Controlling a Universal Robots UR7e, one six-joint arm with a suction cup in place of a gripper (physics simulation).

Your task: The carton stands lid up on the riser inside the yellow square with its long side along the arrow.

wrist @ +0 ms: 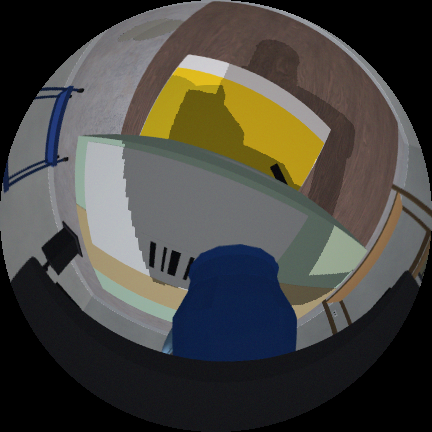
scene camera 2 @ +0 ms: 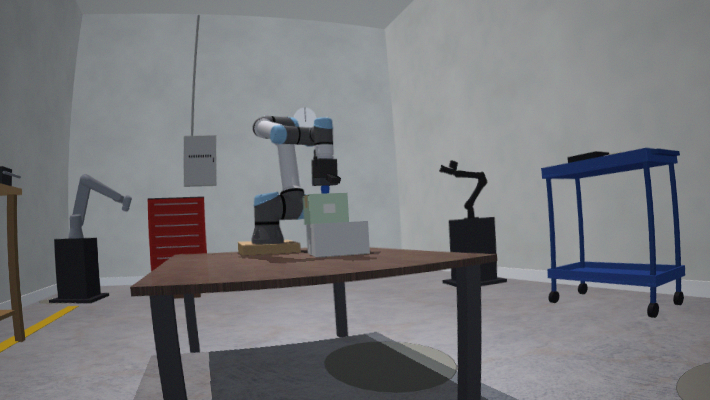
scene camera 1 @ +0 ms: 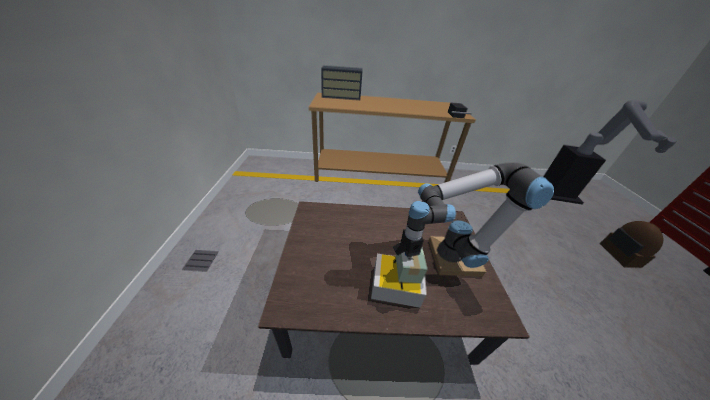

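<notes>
The green carton [scene camera 1: 404, 274] [scene camera 2: 315, 212] [wrist: 175, 190] stands upright on the white riser [scene camera 1: 400, 297] [scene camera 2: 340, 240] [wrist: 205, 66], towards the arm's base. Its upper face bears tan tape and a large barcode label. Yellow surface of the square [scene camera 1: 387, 280] [wrist: 280, 125] shows beside it, with part of the black arrow [scene camera 1: 401, 285] [wrist: 278, 173]. The carton hides the rest, so I cannot tell whether it lies fully inside the square or along the arrow. My blue suction cup [scene camera 2: 325, 189] [wrist: 234, 260] is against the carton's top and shut on it; its contact edge is partly hidden.
The riser stands on the brown table [scene camera 1: 320, 280] [scene camera 2: 225, 272]. The arm's wooden base plate [scene camera 1: 472, 272] [scene camera 2: 245, 248] is close beside it. A wooden workbench [scene camera 1: 390, 107] stands behind the table in scene view 1. A blue cart [scene camera 2: 610, 162] stands at the right in scene view 2.
</notes>
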